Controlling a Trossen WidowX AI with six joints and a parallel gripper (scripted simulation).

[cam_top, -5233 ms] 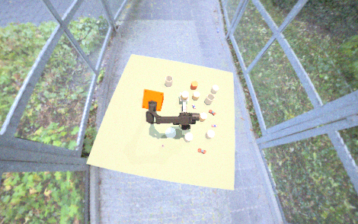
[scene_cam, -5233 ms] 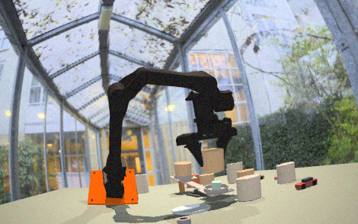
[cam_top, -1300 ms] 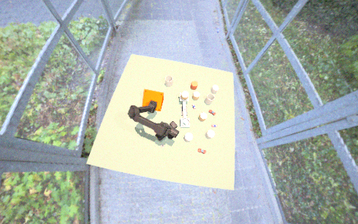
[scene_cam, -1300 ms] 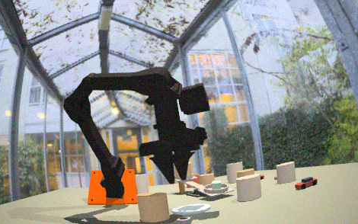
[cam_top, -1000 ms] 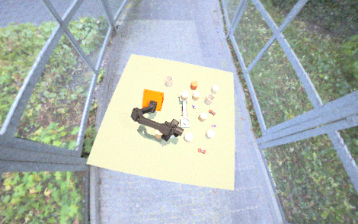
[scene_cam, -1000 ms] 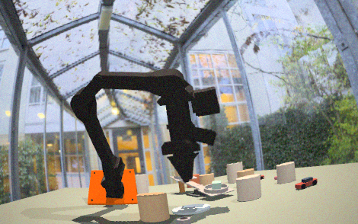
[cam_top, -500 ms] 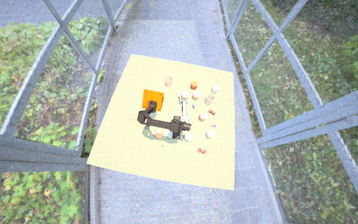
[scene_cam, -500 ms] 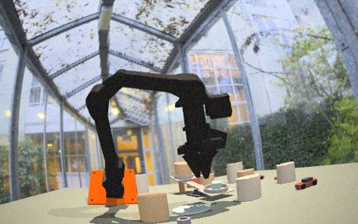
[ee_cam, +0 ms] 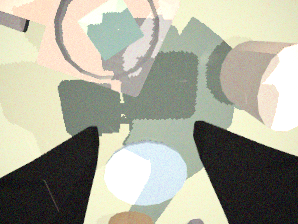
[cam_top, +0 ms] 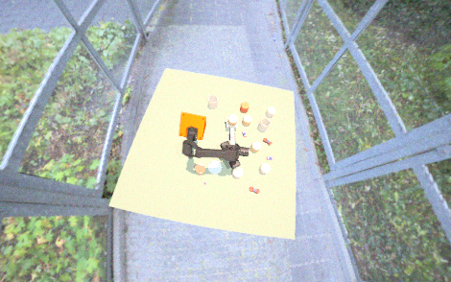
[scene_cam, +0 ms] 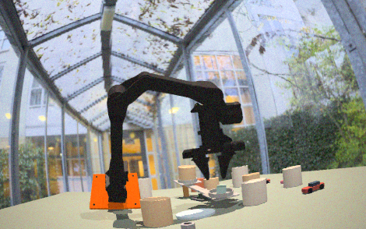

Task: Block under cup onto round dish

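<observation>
Right now my gripper tip is 50 mm to the right of the pale green block, 40 mm above it and 30 mm short of it. The rest, counted from my gripper tip: balance (180 mm to the left, 60 mm below, 10 mm behind); balance beam (180 mm to the left, 50 mm below, 10 mm behind); round pale dish (80 mm below, 80 mm behind, 70 mm to the right).
</observation>
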